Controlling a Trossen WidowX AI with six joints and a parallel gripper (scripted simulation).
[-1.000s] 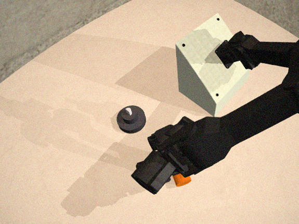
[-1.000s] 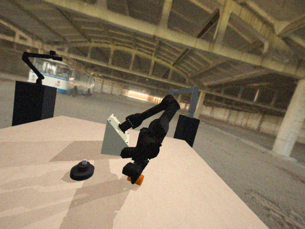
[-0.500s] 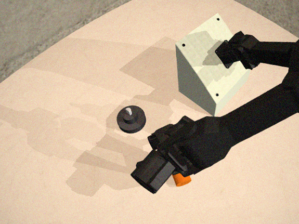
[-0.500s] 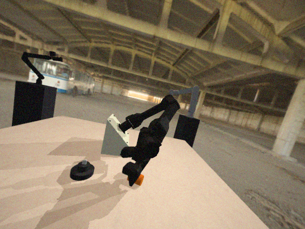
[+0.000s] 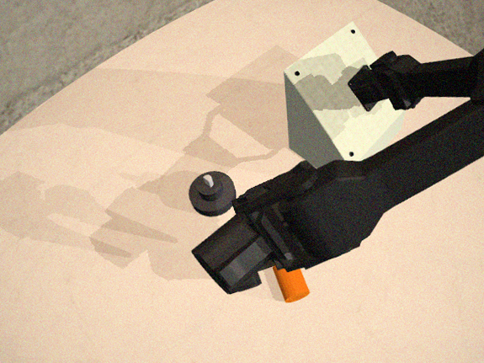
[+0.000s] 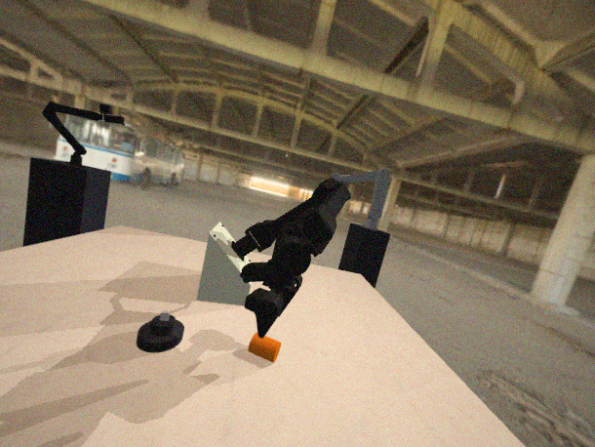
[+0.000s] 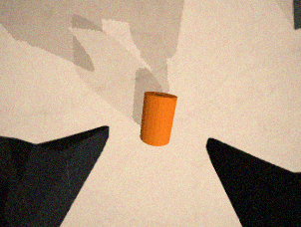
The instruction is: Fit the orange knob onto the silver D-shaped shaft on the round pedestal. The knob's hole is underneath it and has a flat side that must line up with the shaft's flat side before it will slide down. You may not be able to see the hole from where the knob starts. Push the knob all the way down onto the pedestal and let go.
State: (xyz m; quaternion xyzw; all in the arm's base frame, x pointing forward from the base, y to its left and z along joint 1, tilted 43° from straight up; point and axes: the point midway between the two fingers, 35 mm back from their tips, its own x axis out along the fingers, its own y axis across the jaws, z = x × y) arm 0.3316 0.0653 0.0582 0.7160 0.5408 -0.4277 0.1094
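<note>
The orange knob is 1 cm ahead of my gripper tip, 1 cm to the left of it and 5 cm below it. Round my gripper tip: dark round pedestal: 4 cm behind, 22 cm to the right, 4 cm below.
</note>
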